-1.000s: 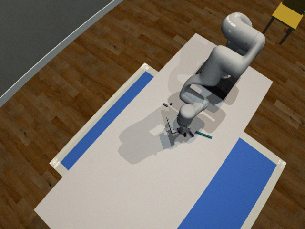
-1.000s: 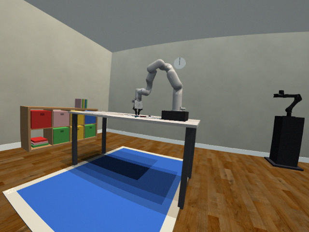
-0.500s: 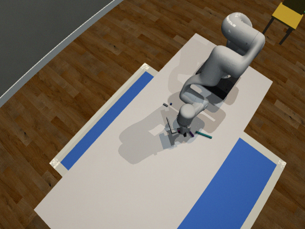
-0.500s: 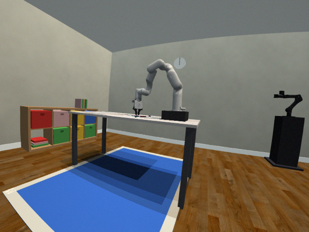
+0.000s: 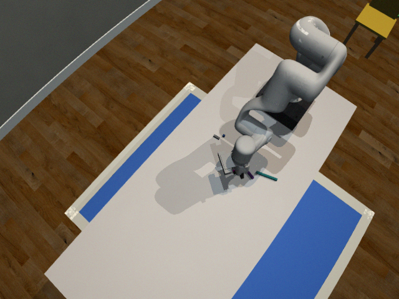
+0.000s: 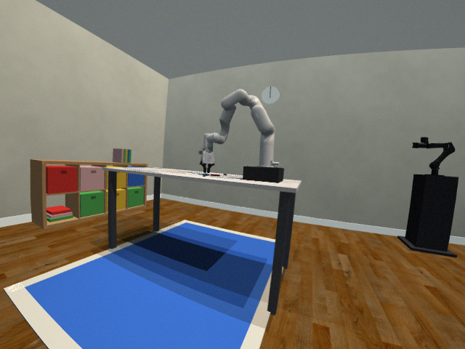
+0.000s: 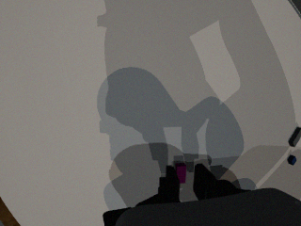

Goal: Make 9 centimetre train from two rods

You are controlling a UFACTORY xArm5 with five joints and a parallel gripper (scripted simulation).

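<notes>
Right now my hand is 3 cm above the magenta rod. Also, from my hand: turquoise rod 12 cm to the left, 8 cm behind, 3 cm below; red rod 9 cm behind, 3 cm below, 1 cm to the left; purple rod 6 cm to the left, 3 cm below, 3 cm behind.
</notes>
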